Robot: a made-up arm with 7 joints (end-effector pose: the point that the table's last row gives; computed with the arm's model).
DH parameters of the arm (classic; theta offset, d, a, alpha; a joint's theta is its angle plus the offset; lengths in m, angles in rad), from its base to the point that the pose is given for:
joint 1: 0 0.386 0 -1.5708
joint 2: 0 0 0 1.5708
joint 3: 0 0.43 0.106 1.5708
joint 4: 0 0 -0.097 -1.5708
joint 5: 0 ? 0 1.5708
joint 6: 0 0 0.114 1.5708
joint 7: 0 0 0 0
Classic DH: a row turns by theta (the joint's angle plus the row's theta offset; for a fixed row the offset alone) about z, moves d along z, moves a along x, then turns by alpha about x.
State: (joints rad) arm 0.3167 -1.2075 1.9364 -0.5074 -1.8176 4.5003 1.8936
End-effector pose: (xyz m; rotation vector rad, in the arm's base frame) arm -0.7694 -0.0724 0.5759 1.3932 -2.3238 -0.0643
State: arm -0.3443 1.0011 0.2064 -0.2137 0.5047 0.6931 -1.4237
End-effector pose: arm 0.8722 -0.2257 0.7414 -1.7114 -1.6775 -0.1338
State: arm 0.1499 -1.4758 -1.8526 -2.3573 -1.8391 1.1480 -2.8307
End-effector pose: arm -0.0502 -0.5546 0.1942 -1.1185 -2.1696 0.0325
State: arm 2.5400 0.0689 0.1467 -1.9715 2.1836 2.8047 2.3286
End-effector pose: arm -0.4882 0.3396 0.6169 1.3753 -1.4916 -1.2391
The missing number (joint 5, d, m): 0.452
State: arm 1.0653 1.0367 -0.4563 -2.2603 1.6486 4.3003 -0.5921
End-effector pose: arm 0.4110 0.2638 0.2113 1.7254 -0.1758 1.2353
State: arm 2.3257 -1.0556 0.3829 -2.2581 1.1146 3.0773 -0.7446
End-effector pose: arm -0.1179 -0.0387 0.9910 -0.3042 -1.2750 -0.3872
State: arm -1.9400 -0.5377 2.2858 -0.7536 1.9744 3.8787 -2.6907
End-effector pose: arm 0.4545 0.3716 0.9518 1.3969 0.4916 1.7761
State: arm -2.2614 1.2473 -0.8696 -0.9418 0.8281 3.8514 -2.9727
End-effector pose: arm -0.7219 -0.4253 0.4837 1.6022 0.0556 -2.3769
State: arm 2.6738 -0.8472 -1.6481 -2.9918 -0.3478 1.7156 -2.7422
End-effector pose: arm 0.0715 0.3012 0.2988 1.3628 -1.4500 0.4056
